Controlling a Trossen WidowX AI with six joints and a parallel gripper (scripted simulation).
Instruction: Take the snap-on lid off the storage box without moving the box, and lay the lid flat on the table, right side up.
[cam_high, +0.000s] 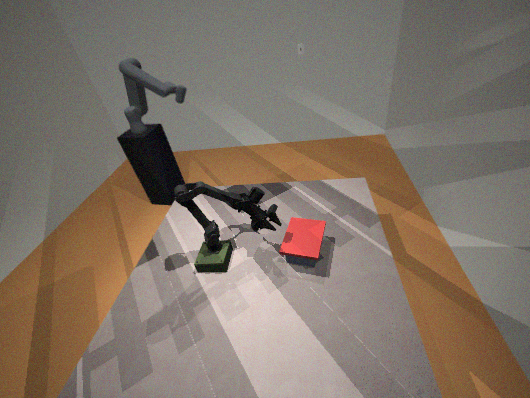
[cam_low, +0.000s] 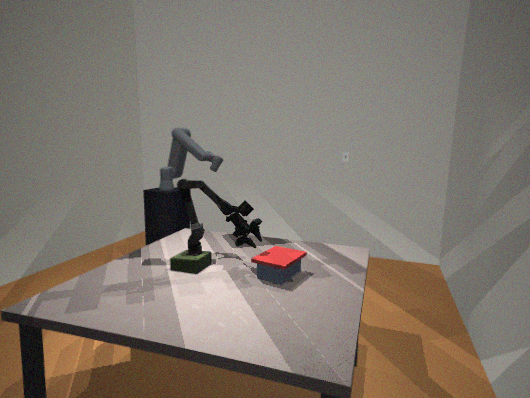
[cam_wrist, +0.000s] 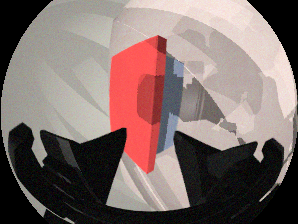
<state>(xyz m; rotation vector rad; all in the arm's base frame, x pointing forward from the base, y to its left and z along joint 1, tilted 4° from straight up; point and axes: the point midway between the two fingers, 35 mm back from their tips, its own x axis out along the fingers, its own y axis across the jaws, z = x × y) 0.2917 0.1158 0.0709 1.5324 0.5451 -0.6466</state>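
The lid is 120 mm ahead of my gripper tip, 40 mm below it and 10 mm to the right of it. The rest, counted from my gripper tip: storage box (120 mm ahead, 80 mm below, 10 mm to the right).
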